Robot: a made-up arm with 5 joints.
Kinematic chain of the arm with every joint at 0, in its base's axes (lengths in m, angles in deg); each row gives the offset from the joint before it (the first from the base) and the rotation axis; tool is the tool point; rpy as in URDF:
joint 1: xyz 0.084 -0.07 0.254 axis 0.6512 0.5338 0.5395
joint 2: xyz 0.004 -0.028 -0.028 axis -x
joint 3: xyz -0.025 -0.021 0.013 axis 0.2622 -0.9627 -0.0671
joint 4: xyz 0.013 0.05 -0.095 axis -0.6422 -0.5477 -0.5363
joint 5: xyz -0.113 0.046 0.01 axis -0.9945 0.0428 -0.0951
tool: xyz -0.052 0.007 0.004 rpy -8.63 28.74 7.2
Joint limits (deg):
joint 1: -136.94..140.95
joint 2: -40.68..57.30
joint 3: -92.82..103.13
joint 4: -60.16..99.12
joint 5: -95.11..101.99
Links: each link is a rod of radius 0.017 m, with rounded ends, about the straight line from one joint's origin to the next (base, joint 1, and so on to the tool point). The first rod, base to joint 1, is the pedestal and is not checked.
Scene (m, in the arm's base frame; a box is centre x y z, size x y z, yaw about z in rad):
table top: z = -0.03
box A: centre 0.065 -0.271 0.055 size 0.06 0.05 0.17 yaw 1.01
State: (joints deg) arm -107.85 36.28 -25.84 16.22 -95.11
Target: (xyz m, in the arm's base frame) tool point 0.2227 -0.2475 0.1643
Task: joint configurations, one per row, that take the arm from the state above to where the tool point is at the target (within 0.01 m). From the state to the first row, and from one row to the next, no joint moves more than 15 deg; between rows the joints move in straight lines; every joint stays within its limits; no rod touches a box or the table.
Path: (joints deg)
1: -93.64 22.60 -13.86 18.32 -93.11
2: -79.43 8.92 -1.87 20.41 -91.10
3: -87.26 2.72 6.02 32.73 -91.62
4: -95.08 -3.47 13.92 45.05 -92.14
5: -102.91 -9.67 21.82 57.36 -92.66

